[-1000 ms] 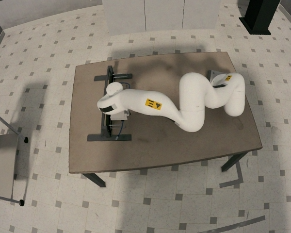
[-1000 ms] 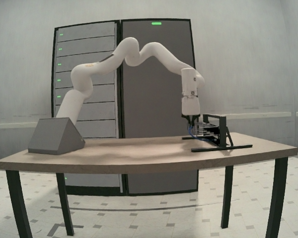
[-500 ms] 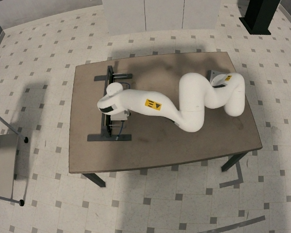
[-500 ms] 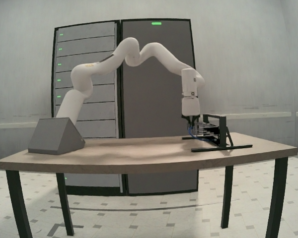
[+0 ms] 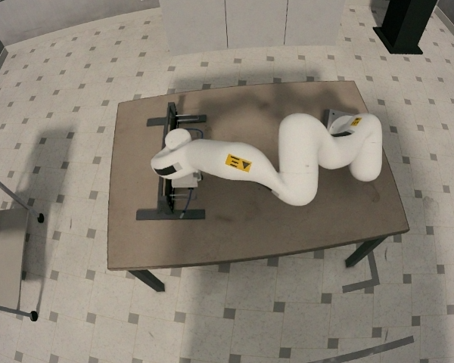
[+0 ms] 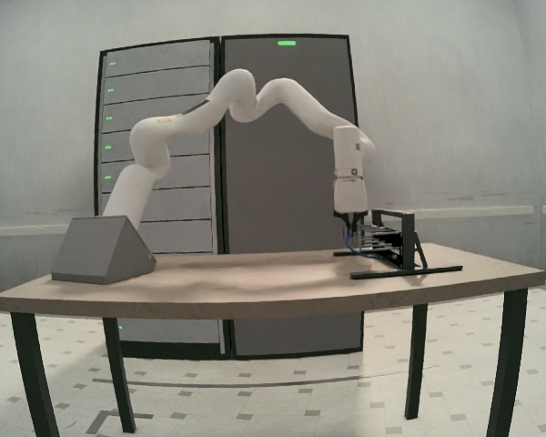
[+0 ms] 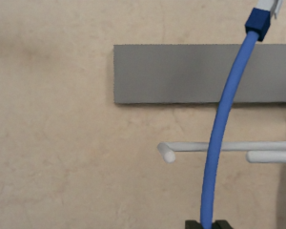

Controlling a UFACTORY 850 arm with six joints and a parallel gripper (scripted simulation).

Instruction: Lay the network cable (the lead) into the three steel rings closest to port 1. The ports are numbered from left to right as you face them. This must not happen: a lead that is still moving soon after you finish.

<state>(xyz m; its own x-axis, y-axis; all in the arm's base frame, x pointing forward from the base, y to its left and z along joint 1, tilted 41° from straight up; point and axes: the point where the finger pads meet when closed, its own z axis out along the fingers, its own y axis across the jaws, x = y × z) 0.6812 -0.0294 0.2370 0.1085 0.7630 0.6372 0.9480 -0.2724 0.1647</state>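
My hand is 110 mm to the right of the plug, 50 mm short of it and 20 mm above it. Also, from my hand: black port rack (160 mm to the right, 80 mm ahead, 20 mm below).
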